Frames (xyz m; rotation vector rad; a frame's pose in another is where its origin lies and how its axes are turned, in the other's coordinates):
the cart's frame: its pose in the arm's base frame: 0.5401 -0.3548 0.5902 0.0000 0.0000 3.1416
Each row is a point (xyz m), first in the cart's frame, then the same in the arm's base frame.
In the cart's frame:
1: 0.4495 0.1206 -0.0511
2: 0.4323 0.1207 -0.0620
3: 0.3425 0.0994 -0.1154
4: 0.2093 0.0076 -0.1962
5: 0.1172 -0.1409 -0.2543
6: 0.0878 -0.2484 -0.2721
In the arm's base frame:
1: 0.0906 -0.4754 0.5391
2: 0.1078 -0.4755 0.5282
3: 0.1976 -0.4542 0.4748
4: 0.3308 -0.3624 0.3940
5: 0.4229 -0.2139 0.3359
6: 0.4523 -0.1064 0.3181

